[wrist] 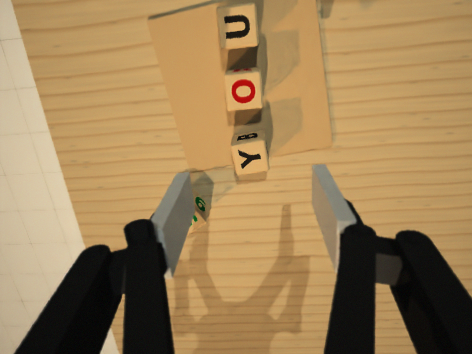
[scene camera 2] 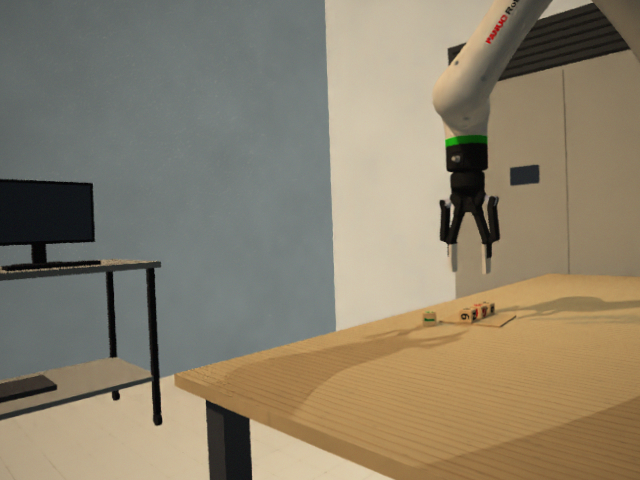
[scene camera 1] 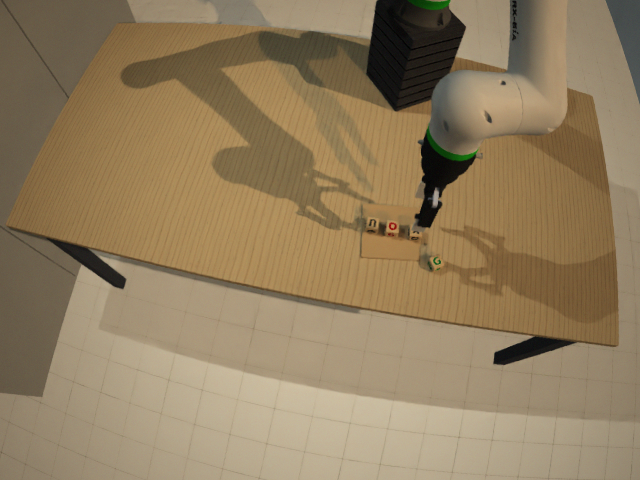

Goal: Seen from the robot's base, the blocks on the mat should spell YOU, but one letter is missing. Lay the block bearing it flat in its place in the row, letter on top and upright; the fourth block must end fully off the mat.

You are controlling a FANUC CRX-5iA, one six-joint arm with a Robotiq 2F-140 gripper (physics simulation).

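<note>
The pale Y block (scene camera 1: 415,235) (scene camera 2: 466,314) (wrist: 250,159) lies at one end of the row, black Y on top, its top pointing the same way as the U's. It lies at the edge of the mat (scene camera 1: 390,250) (wrist: 190,100); whether its base overhangs is unclear. The O block (scene camera 1: 392,227) (wrist: 243,91), red, is in the middle, and the U block (scene camera 1: 371,225) (wrist: 238,27) at the other end, with gaps between. The fourth block (scene camera 1: 436,262) (scene camera 2: 429,318) (wrist: 199,220), with green letters, is off the mat. My gripper (scene camera 1: 421,226) (scene camera 2: 470,271) (wrist: 251,188) is open and empty above the Y block.
The wooden table (scene camera 1: 206,217) (scene camera 2: 465,392) carries the mat and blocks. The fourth block lies near the mat's corner, partly hidden behind a finger in the wrist view. The black ribbed robot pedestal (scene camera 1: 413,62) stands at the back. A cart with a monitor (scene camera 2: 46,211) is beyond the table.
</note>
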